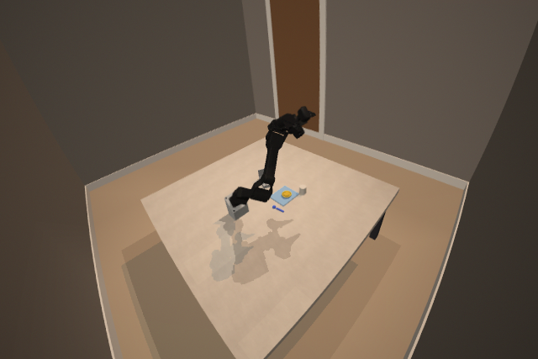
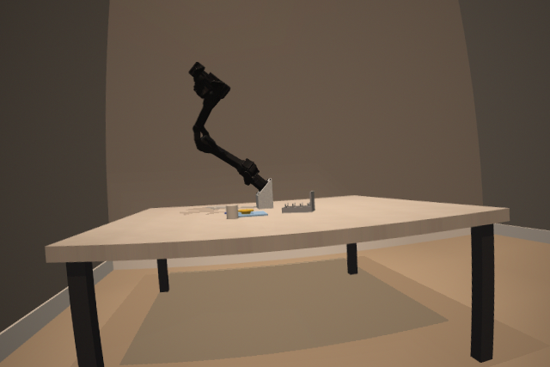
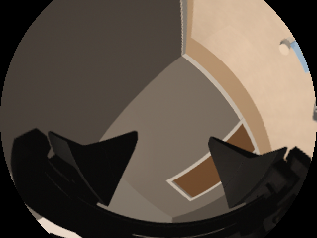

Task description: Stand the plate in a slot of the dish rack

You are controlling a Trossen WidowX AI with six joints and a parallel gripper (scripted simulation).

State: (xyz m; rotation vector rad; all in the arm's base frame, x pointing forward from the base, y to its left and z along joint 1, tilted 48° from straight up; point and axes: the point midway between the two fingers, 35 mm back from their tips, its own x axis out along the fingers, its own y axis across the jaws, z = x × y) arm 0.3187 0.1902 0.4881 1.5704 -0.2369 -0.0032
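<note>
The yellow plate is 54 cm below my gripper tip, 14 cm to the left of it and 7 cm behind it. The rest, counted from my gripper tip: blue spoon 55 cm below, 19 cm behind, 10 cm to the left; then light blue mat 55 cm below, 16 cm to the left, 8 cm behind; then white cup 53 cm below, 9 cm to the left, 3 cm ahead.
</note>
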